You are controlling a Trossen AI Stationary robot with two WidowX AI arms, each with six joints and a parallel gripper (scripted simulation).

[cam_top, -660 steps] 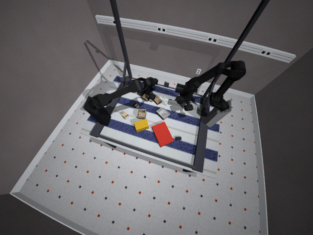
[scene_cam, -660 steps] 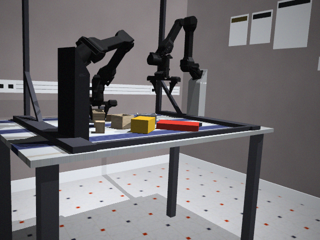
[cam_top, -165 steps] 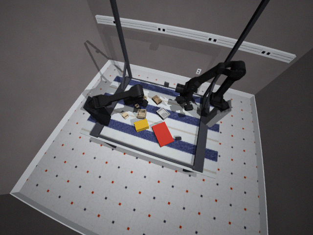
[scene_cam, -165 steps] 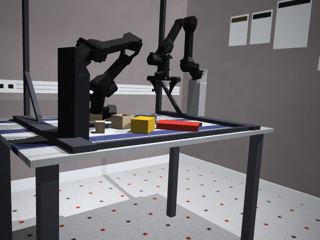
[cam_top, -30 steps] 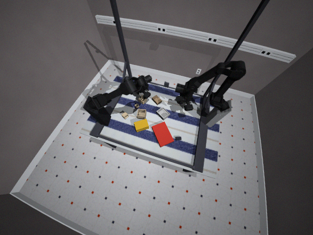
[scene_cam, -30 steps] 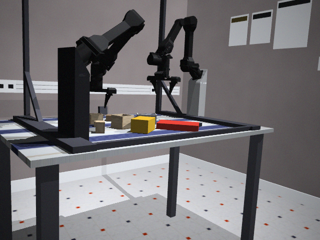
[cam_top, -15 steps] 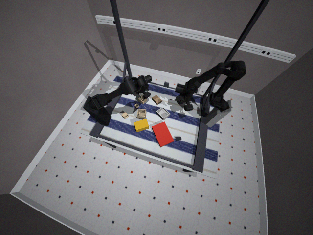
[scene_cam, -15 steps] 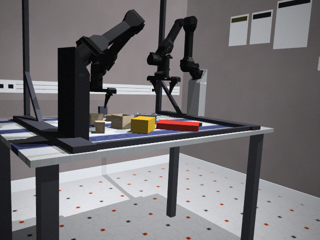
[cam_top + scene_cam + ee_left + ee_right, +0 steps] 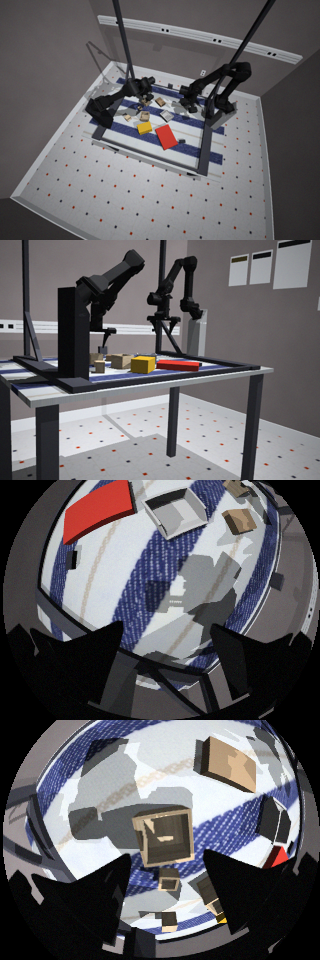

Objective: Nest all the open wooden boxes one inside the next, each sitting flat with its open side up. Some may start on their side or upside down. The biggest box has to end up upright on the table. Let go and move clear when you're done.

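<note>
The medium wooden box is 100 mm below my right hand. Round my right hand: white box (210 mm to the left, 150 mm ahead, 80 mm below); tiny wooden box (100 mm below, 70 mm ahead, 50 mm to the right); brown block (150 mm to the left, 100 mm below, 10 mm behind).
</note>
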